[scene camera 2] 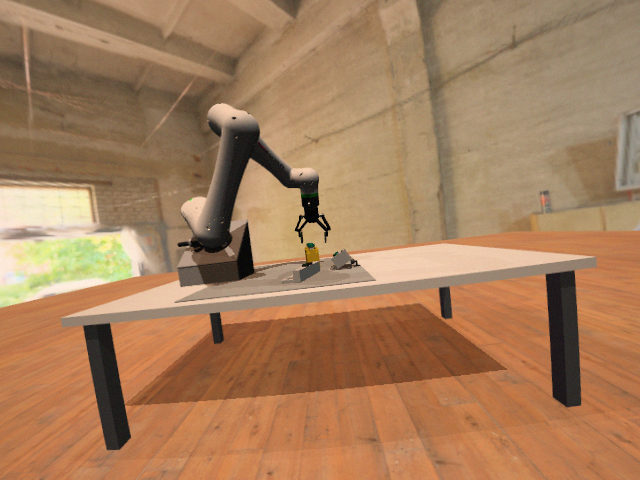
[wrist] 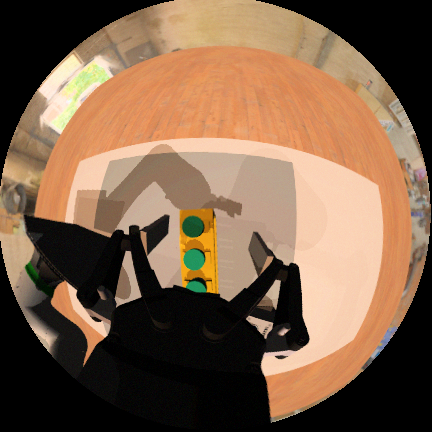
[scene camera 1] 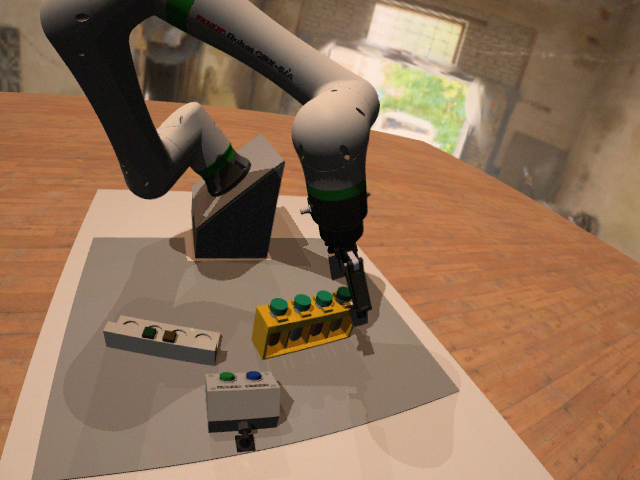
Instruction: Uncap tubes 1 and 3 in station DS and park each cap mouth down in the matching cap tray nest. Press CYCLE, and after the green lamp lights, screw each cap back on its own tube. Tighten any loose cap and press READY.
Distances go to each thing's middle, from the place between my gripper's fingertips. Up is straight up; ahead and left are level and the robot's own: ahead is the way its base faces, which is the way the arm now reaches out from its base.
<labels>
My gripper is now 15 cm short of the grey button box (scene camera 1: 243, 405), 25 cm to the left of it and 8 cm above it.
</labels>
